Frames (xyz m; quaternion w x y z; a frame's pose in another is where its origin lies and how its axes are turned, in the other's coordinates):
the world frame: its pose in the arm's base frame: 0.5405 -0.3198 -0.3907 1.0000 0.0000 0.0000 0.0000
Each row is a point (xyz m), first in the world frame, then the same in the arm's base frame.
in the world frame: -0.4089 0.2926 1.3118
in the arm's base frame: 0.1316 -0.0272 0.9211
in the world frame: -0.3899 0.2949 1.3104
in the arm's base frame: 0.1506 -0.0249 0.9197
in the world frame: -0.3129 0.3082 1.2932
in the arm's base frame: 0.2276 -0.0116 0.9025
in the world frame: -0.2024 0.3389 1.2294
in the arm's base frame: 0.3381 0.0191 0.8387
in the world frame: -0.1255 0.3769 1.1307
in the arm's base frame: 0.4150 0.0571 0.7400
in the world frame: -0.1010 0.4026 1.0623
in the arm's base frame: 0.4395 0.0828 0.6716
